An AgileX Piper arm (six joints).
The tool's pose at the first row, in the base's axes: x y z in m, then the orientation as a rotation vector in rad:
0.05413, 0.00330, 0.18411, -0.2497, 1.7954, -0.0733
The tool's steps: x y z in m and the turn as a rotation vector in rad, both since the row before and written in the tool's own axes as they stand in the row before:
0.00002, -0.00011, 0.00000, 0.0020, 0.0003, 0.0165
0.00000, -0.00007, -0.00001, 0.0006, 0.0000, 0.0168
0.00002, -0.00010, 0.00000, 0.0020, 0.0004, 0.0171
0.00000, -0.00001, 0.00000, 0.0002, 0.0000, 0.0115
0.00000, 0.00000, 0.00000, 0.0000, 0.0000, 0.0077
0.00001, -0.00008, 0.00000, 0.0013, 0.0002, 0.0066
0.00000, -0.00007, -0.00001, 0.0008, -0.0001, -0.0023
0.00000, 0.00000, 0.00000, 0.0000, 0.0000, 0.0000
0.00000, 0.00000, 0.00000, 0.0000, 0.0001, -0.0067
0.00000, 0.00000, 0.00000, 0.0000, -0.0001, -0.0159
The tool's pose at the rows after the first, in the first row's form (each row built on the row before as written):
0.05414, 0.00319, 0.18411, -0.2334, 1.7974, -0.0634
0.05414, 0.00312, 0.18412, -0.2178, 1.7991, -0.0520
0.05415, 0.00302, 0.18412, -0.2010, 1.8010, -0.0417
0.05415, 0.00301, 0.18412, -0.1905, 1.8020, -0.0337
0.05415, 0.00301, 0.18412, -0.1836, 1.8027, -0.0282
0.05416, 0.00293, 0.18412, -0.1767, 1.8034, -0.0247
0.05416, 0.00286, 0.18413, -0.1782, 1.8031, -0.0270
0.05416, 0.00286, 0.18413, -0.1782, 1.8031, -0.0270
0.05416, 0.00286, 0.18413, -0.1842, 1.8026, -0.0318
0.05416, 0.00286, 0.18413, -0.1985, 1.8011, -0.0431

